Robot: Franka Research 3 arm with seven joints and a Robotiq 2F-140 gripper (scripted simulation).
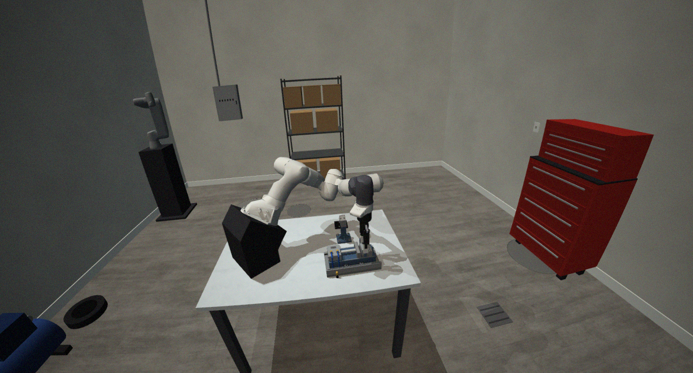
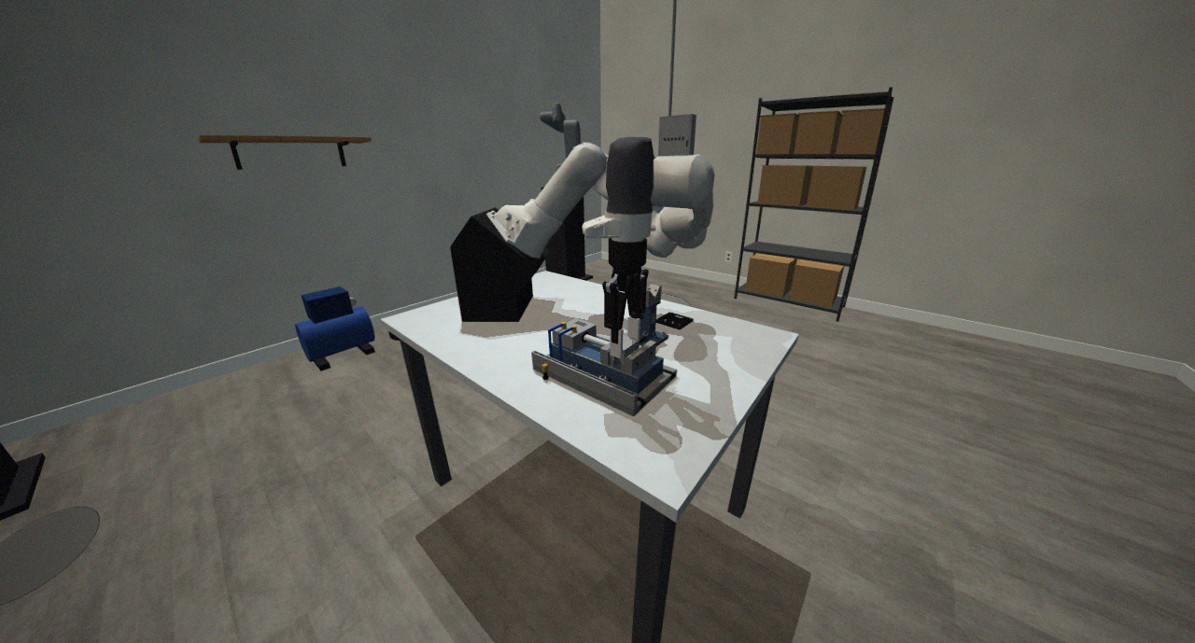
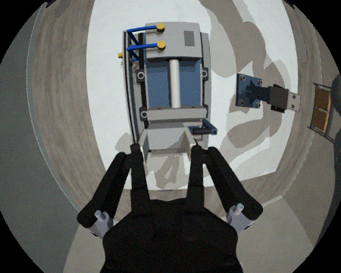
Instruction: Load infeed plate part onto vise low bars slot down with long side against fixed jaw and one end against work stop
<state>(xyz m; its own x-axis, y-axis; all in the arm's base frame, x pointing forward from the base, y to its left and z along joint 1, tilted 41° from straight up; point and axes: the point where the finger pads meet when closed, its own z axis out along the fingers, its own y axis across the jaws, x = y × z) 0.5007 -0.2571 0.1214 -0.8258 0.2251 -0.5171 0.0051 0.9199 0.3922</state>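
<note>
My gripper is now 3 cm above the part. The rest, counted from my hand: black infeed plate: 7 cm behind, 40 cm to the left, 12 cm below.
</note>
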